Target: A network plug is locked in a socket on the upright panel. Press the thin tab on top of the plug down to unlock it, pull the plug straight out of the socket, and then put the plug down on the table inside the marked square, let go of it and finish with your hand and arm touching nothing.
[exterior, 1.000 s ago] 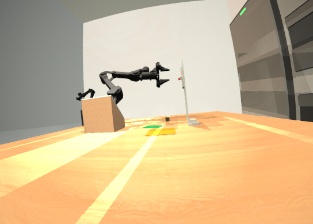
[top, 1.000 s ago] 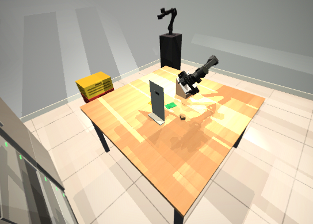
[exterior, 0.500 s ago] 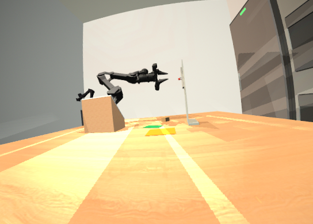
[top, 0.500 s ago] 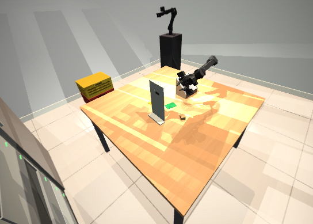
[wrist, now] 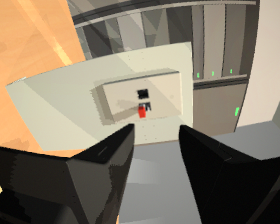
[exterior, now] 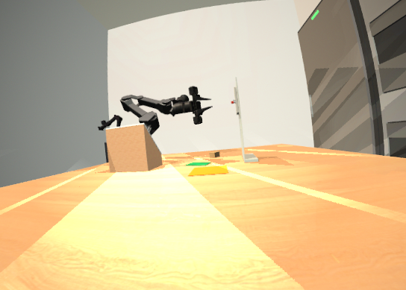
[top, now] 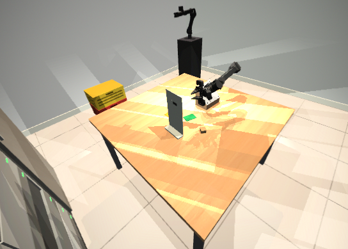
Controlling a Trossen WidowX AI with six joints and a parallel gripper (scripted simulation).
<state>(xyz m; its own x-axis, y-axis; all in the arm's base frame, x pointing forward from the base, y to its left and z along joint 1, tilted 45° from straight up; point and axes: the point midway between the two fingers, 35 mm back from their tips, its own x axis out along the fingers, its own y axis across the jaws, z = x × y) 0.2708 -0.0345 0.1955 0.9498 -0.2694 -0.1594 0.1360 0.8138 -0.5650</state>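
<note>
The red-and-grey plug is 10 cm ahead of my gripper tip, 6 cm to the right of it and 2 cm below it. The rest, counted from my gripper tip: green board (8 cm behind, 8 cm to the right, 27 cm below); white upright panel (12 cm ahead, 5 cm to the right, 12 cm below); small tan cube (1 cm behind, 11 cm to the left, 26 cm below).
</note>
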